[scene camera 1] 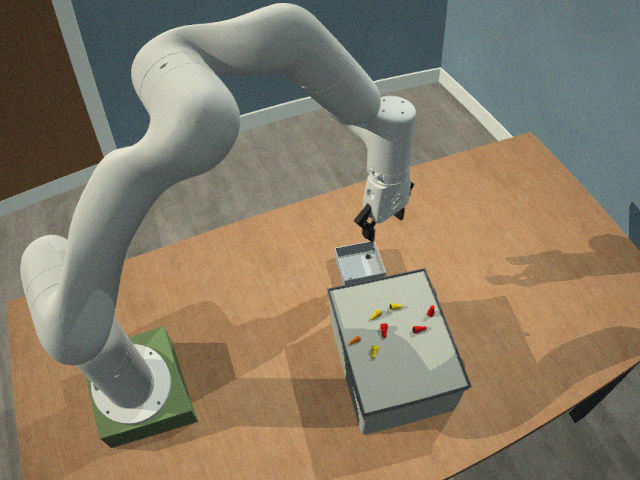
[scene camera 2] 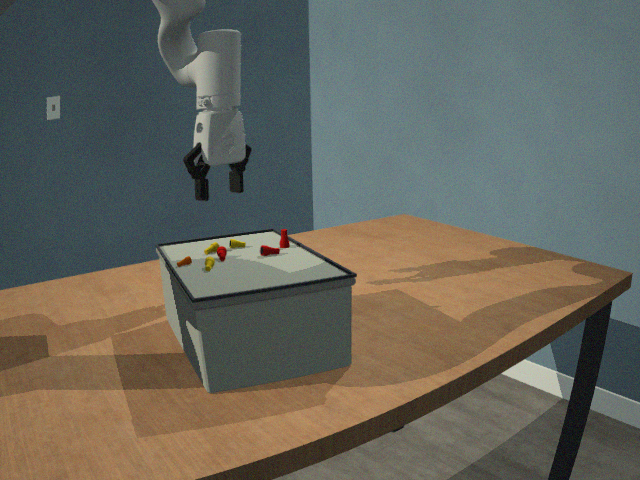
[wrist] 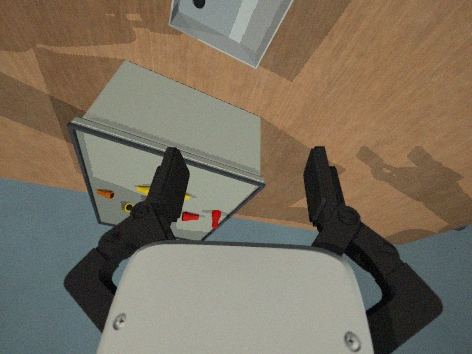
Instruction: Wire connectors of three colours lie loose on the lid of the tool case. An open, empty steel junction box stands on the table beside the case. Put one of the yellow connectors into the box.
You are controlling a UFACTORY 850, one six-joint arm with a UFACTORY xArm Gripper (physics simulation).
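Note:
Three yellow connectors lie on the case lid: one [scene camera 1: 375,314] [scene camera 2: 211,248] [wrist: 143,190] left of centre, one [scene camera 1: 395,306] [scene camera 2: 237,243] [wrist: 186,197] near the box-side edge, partly behind a finger in the wrist view, and one [scene camera 1: 374,351] [scene camera 2: 209,263] [wrist: 128,207] farther from the box. The steel junction box [scene camera 1: 356,249] [wrist: 220,42] stands open and empty beside the tool case [scene camera 1: 408,382] [scene camera 2: 273,335] [wrist: 175,100]; scene camera 2 does not show it. My gripper [scene camera 1: 386,229] [scene camera 2: 219,193] [wrist: 244,160] is open and empty, pointing down, well above lid height, on the case's box side.
On the lid, an orange connector [scene camera 1: 354,340] [scene camera 2: 184,261] [wrist: 105,193] lies left of the yellow ones. One red connector [scene camera 1: 384,330] [scene camera 2: 221,253] lies among them, another [scene camera 1: 419,329] [scene camera 2: 269,250] [wrist: 190,216] lies to the right, and a third [scene camera 1: 431,311] [scene camera 2: 284,239] [wrist: 216,219] stands upright near the right edge.

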